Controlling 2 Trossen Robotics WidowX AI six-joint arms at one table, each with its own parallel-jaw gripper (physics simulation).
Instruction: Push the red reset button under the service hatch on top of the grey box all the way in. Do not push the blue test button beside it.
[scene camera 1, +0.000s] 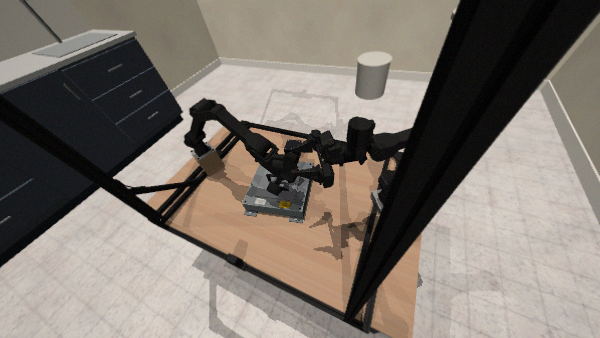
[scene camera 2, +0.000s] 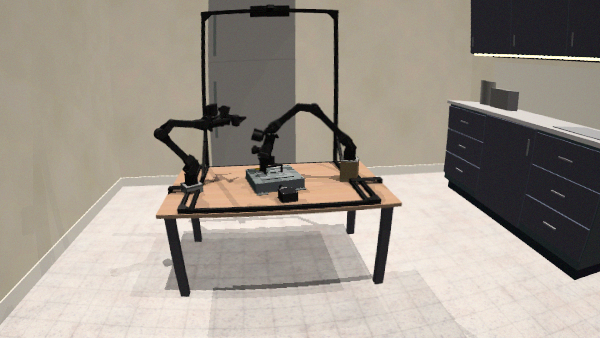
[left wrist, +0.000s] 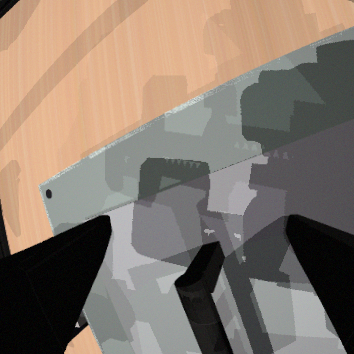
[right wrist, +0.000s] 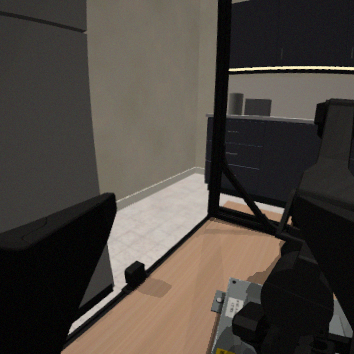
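The grey box (scene camera 1: 272, 204) (scene camera 2: 280, 186) (left wrist: 75, 207) (right wrist: 224, 327) stands on the table. Its service hatch (left wrist: 230, 192) is a lighter panel lying flat on top, closed. A black handle (left wrist: 200, 285) rises from the hatch. My left gripper (scene camera 2: 270, 171) (left wrist: 199, 223) is open low over the hatch, its fingers apart on both sides of the handle, which it does not grip. The red reset button and blue test button do not show in these views. My right gripper (scene camera 2: 243, 119) (right wrist: 206, 203) is open and empty, raised well above the table beside the left arm.
A small black box (scene camera 2: 288, 194) is beside the grey box. A black frame (scene camera 2: 336, 75) rises at the table (scene camera 1: 260, 240) edge. A black clamp (scene camera 1: 235, 260) (right wrist: 135, 273) sits on the edge rail. In scene camera 1 the right arm reaches in close to the left arm.
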